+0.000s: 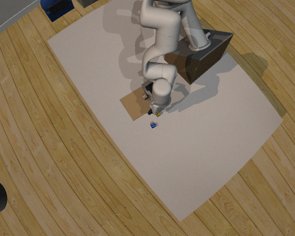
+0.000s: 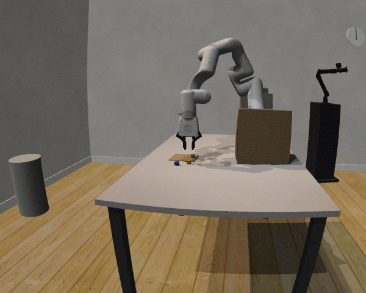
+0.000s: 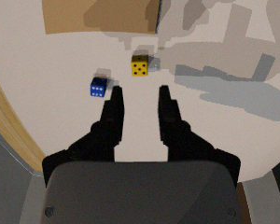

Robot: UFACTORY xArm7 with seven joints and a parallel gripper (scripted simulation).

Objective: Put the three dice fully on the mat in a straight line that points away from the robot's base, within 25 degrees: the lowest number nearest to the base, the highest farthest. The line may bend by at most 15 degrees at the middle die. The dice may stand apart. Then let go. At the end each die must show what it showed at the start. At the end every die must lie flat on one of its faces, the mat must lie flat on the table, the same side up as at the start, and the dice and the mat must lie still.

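Now: hand 9 cm above the yellow die. The rest, counted from my hand: blue die 9 cm below, 6 cm ahead, 3 cm to the left; brown mat 12 cm to the right, 10 cm below, 3 cm ahead; white die 11 cm to the right, 8 cm below, 2 cm behind.
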